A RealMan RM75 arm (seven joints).
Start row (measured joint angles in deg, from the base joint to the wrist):
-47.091, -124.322, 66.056, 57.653, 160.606, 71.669, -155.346
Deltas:
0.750, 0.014, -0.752, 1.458, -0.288, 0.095, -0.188
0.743, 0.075, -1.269, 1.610, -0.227, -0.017, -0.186
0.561, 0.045, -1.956, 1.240, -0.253, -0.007, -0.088
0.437, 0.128, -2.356, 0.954, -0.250, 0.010, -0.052
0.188, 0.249, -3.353, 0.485, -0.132, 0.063, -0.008
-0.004, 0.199, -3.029, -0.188, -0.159, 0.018, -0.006
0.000, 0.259, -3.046, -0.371, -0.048, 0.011, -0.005
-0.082, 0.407, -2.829, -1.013, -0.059, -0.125, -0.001
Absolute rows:
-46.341, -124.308, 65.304, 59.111, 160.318, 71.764, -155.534
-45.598, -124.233, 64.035, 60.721, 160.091, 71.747, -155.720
-45.037, -124.188, 62.079, 61.961, 159.838, 71.740, -155.808
-44.600, -124.060, 59.723, 62.915, 159.588, 71.750, -155.860
-44.412, -123.811, 56.370, 63.400, 159.456, 71.813, -155.868
-44.416, -123.612, 53.341, 63.212, 159.297, 71.831, -155.874
-44.416, -123.353, 50.295, 62.841, 159.249, 71.842, -155.879
-44.498, -122.946, 47.466, 61.828, 159.190, 71.717, -155.880

